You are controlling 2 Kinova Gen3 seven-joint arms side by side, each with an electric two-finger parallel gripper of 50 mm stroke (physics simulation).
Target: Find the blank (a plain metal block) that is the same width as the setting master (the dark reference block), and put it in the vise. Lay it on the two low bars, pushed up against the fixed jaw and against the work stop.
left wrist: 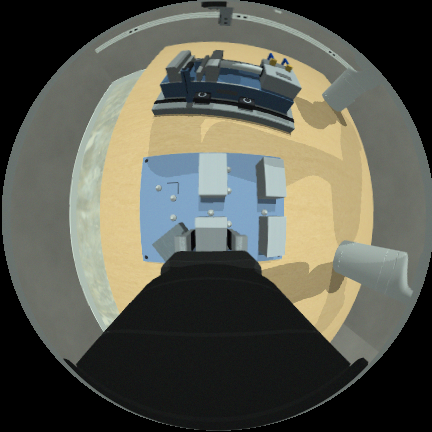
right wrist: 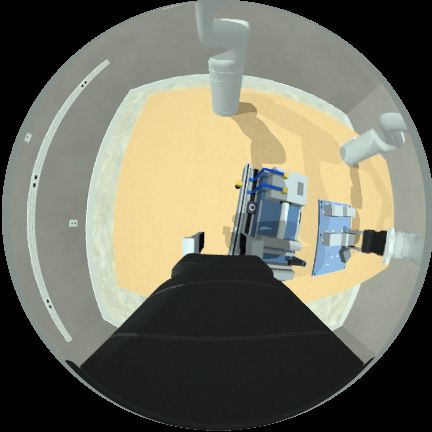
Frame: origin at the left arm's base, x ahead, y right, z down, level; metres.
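Seen in the pictures: left gripper, between the fingertips: point(left wrist: 210, 236) point(right wrist: 347, 238); right gripper, between the fingertips: point(right wrist: 221, 239); left arm's base, origin of its link: point(left wrist: 342, 256) point(right wrist: 345, 156); right arm's base, origin of its link: point(left wrist: 330, 101) point(right wrist: 224, 107).
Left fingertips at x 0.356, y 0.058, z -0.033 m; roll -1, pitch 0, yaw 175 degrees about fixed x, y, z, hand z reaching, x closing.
Note:
Pixels of each thing's top centre, then the offset from my left fingertips to it. Level surfaces: height alone.
- light grey metal blank, centre of its top: point(left wrist: 210, 239) point(right wrist: 349, 239) dx +0.000, dy -0.002, dz -0.011 m
- blue plate, centre of its top: point(left wrist: 211, 206) point(right wrist: 335, 237) dx +0.002, dy +0.043, dz +0.025 m
- darker grey block, centre of its top: point(left wrist: 172, 245) point(right wrist: 347, 253) dx +0.055, dy -0.018, dz +0.000 m
- blue vise, centre of its top: point(right wrist: 283, 228) point(left wrist: 232, 55) dx -0.010, dy +0.324, dz -0.066 m
- vise's end block, centre of its top: point(right wrist: 290, 185) point(left wrist: 281, 70) dx -0.104, dy +0.314, dz -0.063 m
- wooden table, height of its surface: dz +0.033 m
My left gripper point(left wrist: 210, 236) is shut on a light grey metal blank point(left wrist: 211, 230), held over the near part of the blue plate point(left wrist: 154, 207) point(right wrist: 324, 262). A darker grey block point(left wrist: 167, 243) lies turned at an angle on the plate, left of the held blank and partly hidden by a finger. Three other light blanks point(left wrist: 212, 172) point(left wrist: 274, 177) point(left wrist: 273, 236) are on the plate. The blue vise point(left wrist: 270, 102) point(right wrist: 265, 217) stands beyond the plate in the left wrist view. My right gripper point(right wrist: 221, 239) is open and empty, above the vise's side. The two low bars cannot be made out.
Small round pins point(left wrist: 158, 188) point(left wrist: 173, 217) stick up from the plate. Blue and yellow fittings point(right wrist: 265, 187) stand at the vise's end block point(left wrist: 280, 80). Pale arm parts point(left wrist: 370, 262) point(left wrist: 344, 91) point(right wrist: 226, 90) point(right wrist: 359, 148) stand at the wooden table point(left wrist: 125, 165) point(right wrist: 165, 165).

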